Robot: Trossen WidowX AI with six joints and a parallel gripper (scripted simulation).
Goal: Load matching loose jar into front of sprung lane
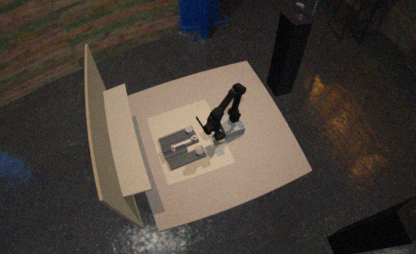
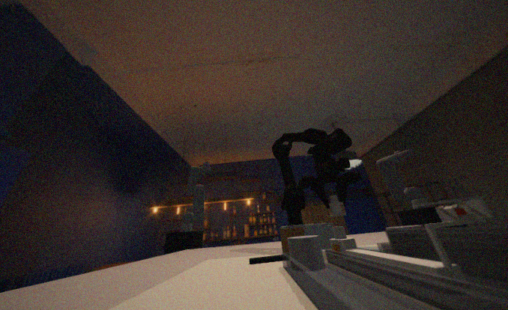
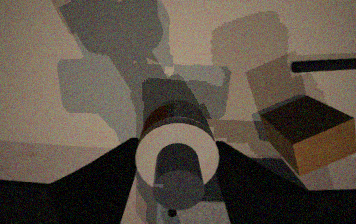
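Now: gripper tip 200 mm to the left of the thin black stick, 110 mm above it and 60 mm short of it. Also, from my gripper tip: red mark: 330 mm ahead, 40 mm below, 10 mm to the right; then grey lane unit: 300 mm ahead, 100 mm below, 30 mm to the right.
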